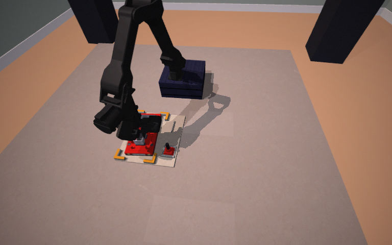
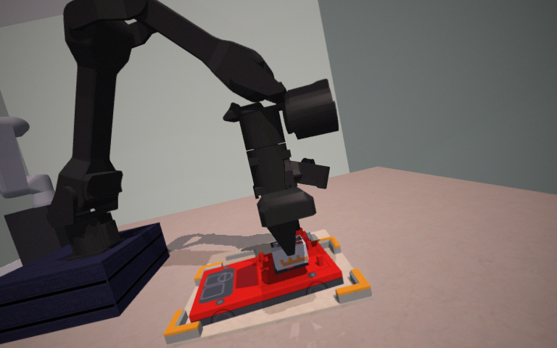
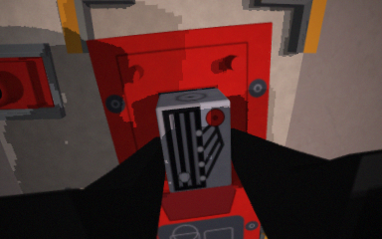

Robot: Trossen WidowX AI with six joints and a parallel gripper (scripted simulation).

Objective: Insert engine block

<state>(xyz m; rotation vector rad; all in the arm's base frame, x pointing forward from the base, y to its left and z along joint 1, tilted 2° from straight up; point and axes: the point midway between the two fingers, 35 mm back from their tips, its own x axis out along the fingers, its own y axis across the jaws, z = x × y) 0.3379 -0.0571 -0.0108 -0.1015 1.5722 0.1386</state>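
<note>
Now: the black peg 110 mm to the left of my gripper tip, 20 mm ahead of it and 10 mm below it. The rest, counted from my gripper tip: grey engine block: 10 mm below.
</note>
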